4 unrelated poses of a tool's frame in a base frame.
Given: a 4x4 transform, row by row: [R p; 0 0 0 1], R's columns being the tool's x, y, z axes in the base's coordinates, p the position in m. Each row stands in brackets.
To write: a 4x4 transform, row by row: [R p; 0 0 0 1], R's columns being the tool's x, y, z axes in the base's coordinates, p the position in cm. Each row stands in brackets. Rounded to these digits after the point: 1 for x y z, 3 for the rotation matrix.
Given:
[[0.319 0.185 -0.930 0.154], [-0.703 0.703 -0.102 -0.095], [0.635 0.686 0.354 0.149], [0 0 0 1]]
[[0.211 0.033 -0.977 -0.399], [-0.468 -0.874 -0.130 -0.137], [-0.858 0.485 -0.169 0.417], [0 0 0 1]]
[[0.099 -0.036 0.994 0.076], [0.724 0.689 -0.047 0.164], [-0.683 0.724 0.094 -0.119], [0 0 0 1]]
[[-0.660 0.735 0.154 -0.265], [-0.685 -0.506 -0.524 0.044], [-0.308 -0.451 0.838 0.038], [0 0 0 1]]
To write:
[[0.319 0.185 -0.930 15.4], [-0.703 0.703 -0.102 -9.5], [0.635 0.686 0.354 14.9], [0 0 0 1]]
[[0.211 0.033 -0.977 -39.9], [-0.468 -0.874 -0.130 -13.7], [-0.858 0.485 -0.169 41.7], [0 0 0 1]]
[[0.099 -0.036 0.994 7.6], [0.724 0.689 -0.047 16.4], [-0.683 0.724 0.094 -11.9], [0 0 0 1]]
[[-0.660 0.735 0.154 -26.5], [-0.685 -0.506 -0.524 4.4], [-0.308 -0.451 0.838 3.8], [0 0 0 1]]

